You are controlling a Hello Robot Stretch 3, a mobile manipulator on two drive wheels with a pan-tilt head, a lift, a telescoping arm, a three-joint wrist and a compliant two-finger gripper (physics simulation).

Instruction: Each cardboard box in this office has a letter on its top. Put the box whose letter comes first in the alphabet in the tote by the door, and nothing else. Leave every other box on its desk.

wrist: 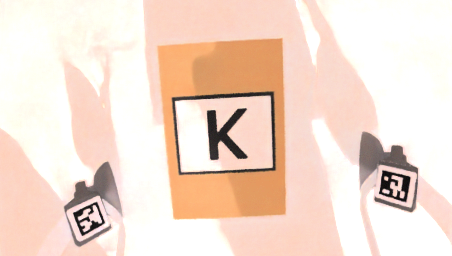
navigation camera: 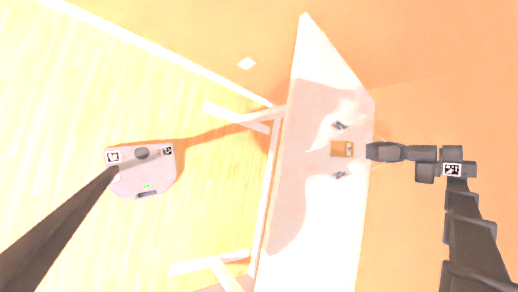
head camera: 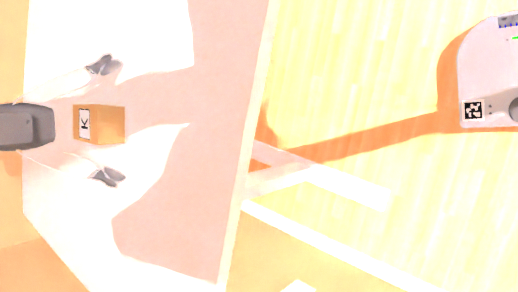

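Where they show: gripper, fingertip midpoint: (navigation camera: 331,150) (head camera: 121,120); robot's base, origin of the base link: (navigation camera: 141,152).
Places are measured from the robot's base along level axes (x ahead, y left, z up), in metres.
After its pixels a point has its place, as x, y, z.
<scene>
An orange-brown cardboard box (head camera: 102,125) {-0.015, -0.568, 0.992} (navigation camera: 340,149) {-0.016, -0.568, 0.988} (wrist: 225,70) with a black K on a white label stands on the pale desk (head camera: 200,150) {0.030, -0.390, 0.951} (navigation camera: 305,120) {0.092, -0.415, 0.951}. My gripper (head camera: 106,120) {-0.021, -0.578, 0.951} (navigation camera: 340,150) {-0.021, -0.578, 0.951} (wrist: 236,168) {-0.021, -0.578, 0.951} is open, its two grey fingertips wide apart. In the head and navigation views, the box shows between the fingertips, with a gap on each side. In the wrist view, the box shows upright and central, and the fingertips are low at the left and right, apart from it. How high the fingertips are over the desk is hard to tell. The tote does not show.
My wheeled base (head camera: 487,75) {-0.096, -0.087, 0.160} (navigation camera: 142,175) {-0.125, 0.012, 0.160} is on the wooden floor, across the desk's long edge from the gripper. White desk legs (head camera: 345,185) {0.254, -0.599, 0.026} (navigation camera: 237,118) {0.213, -0.729, 0.026} stand on the floor. My arm (navigation camera: 462,225) {-0.085, -0.323, 1.268} extends along the desk's far side, near the orange wall (navigation camera: 440,40) {0.400, -0.992, 1.250}.
</scene>
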